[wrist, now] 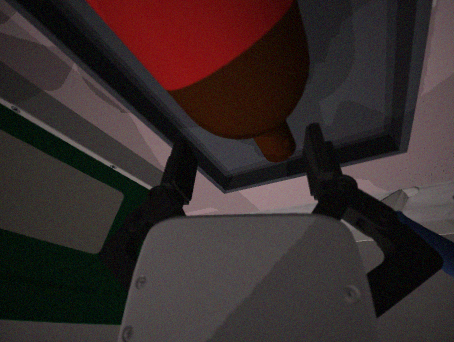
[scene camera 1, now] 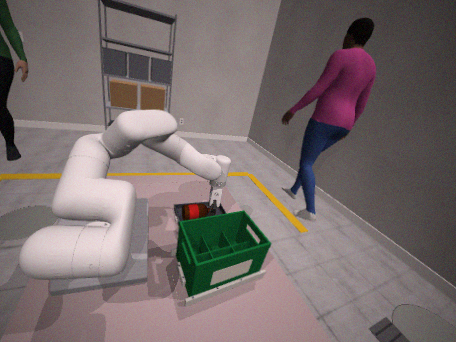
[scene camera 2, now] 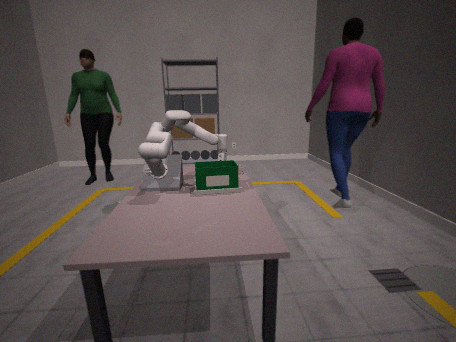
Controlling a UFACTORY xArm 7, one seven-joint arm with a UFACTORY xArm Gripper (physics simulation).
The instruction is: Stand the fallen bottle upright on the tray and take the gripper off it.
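Places are measured from the arm's base along level axes (x ahead, y left, z up), in metres.
Pixels of known places: gripper, fingertip midpoint: [wrist: 244, 144] [scene camera 1: 211, 211]; arm's base at its link origin: [scene camera 2: 159, 171].
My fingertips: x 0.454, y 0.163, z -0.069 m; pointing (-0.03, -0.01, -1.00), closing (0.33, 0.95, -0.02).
Note:
Ahead of a thing's pixels: the offset from my fingertips to its top centre. "*": to the spot under its first point. Level surfaces: height alone.
A brown bottle @[0.020 m left, 0.056 m back, 0.031 m up] [scene camera 1: 194, 211] [wrist: 250, 95] with a red label lies on its side on the dark grey tray [scene camera 1: 177, 213] [wrist: 367, 122]. In the wrist view its neck points toward the gripper and its base is out of frame. My gripper [scene camera 1: 213, 209] [wrist: 244, 144] is open and empty at the neck end. In the wrist view the neck's end shows between the two fingertips, closer to the right one; how high the fingertips are above it is hard to tell. In scene camera 2 the bottle and tray are hidden behind the green crate.
A green crate @[0.262 m right, 0.058 m back, 0.128 m up] [scene camera 1: 231, 274] [scene camera 2: 216, 170] [wrist: 55, 280] with dividers stands beside the tray, in front of it in scene camera 1, with a pale strip @[* 0.367 m right, 0.069 m back, 0.027 m down] [scene camera 1: 225, 288] along its base. A person in pink [scene camera 1: 345, 90] [scene camera 2: 352, 80] and one in green [scene camera 2: 93, 92] stand beyond the table @[0.047 m down] [scene camera 2: 180, 225].

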